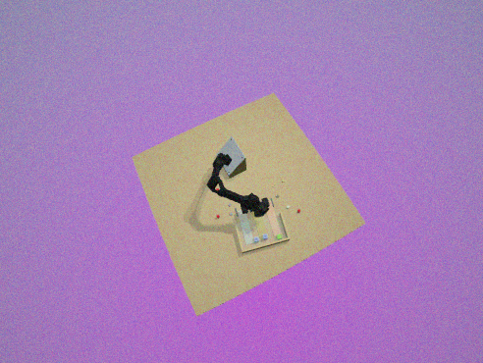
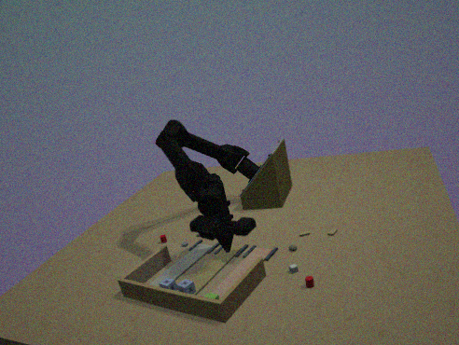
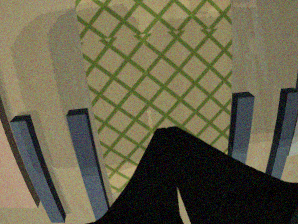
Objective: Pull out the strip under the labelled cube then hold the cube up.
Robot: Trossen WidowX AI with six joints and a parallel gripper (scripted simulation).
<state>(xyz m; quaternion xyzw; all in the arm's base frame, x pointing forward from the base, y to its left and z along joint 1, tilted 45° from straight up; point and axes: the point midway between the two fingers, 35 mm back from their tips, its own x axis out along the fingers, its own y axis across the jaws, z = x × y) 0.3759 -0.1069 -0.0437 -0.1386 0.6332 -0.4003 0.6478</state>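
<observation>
Now: the cross-hatched strip 9 cm ahead of my gripper tip and 3 cm to the right of it.
</observation>
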